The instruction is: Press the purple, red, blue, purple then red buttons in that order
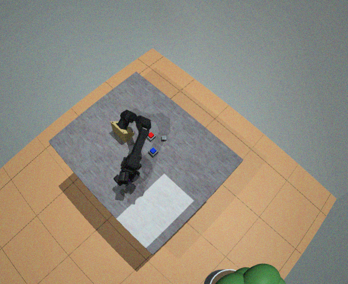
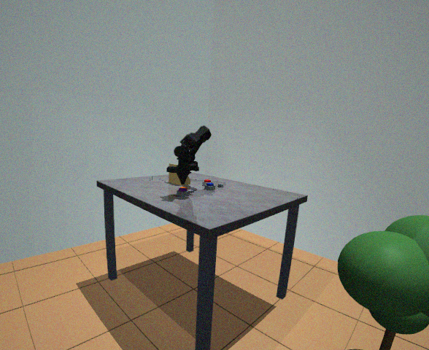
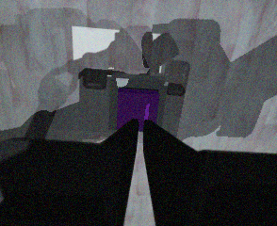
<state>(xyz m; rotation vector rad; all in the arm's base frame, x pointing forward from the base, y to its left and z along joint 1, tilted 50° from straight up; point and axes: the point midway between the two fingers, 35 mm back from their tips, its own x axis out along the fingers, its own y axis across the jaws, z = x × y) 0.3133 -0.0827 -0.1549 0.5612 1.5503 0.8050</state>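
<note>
The purple button lies 3 cm below my gripper tip. Round my gripper tip: orange block 10 cm behind, 7 cm to the left, 5 cm below; then blue button 6 cm behind, 24 cm to the left, 3 cm below; then red button 16 cm behind, 31 cm to the left, 3 cm below.
</note>
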